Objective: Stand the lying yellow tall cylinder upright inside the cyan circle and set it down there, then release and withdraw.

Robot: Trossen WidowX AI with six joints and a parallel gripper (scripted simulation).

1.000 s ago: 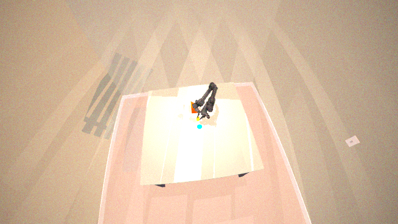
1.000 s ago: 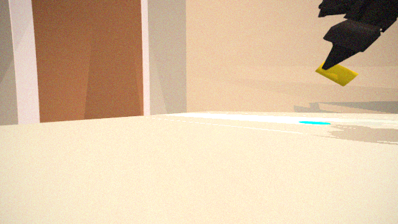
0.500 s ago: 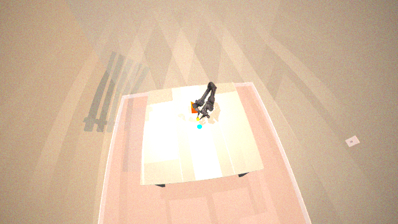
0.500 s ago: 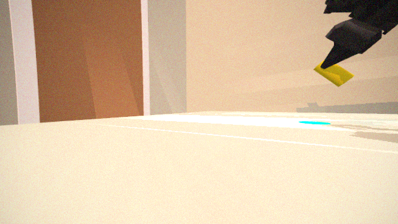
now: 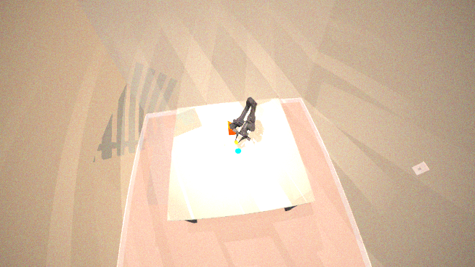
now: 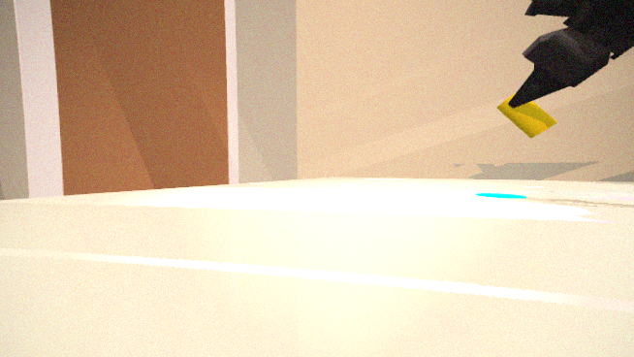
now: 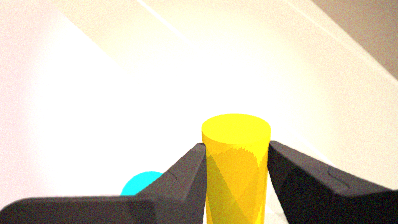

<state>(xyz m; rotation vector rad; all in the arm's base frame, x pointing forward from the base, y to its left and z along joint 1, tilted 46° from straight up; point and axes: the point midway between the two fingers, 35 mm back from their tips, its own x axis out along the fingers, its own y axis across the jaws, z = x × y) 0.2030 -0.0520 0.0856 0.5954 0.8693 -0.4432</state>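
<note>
The cyan circle lies 20 mm ahead of my gripper tip, 10 mm to the left of it and 140 mm below it. From my gripper tip the other things lie so: yellow cylinder 10 mm behind, 20 mm below.
</note>
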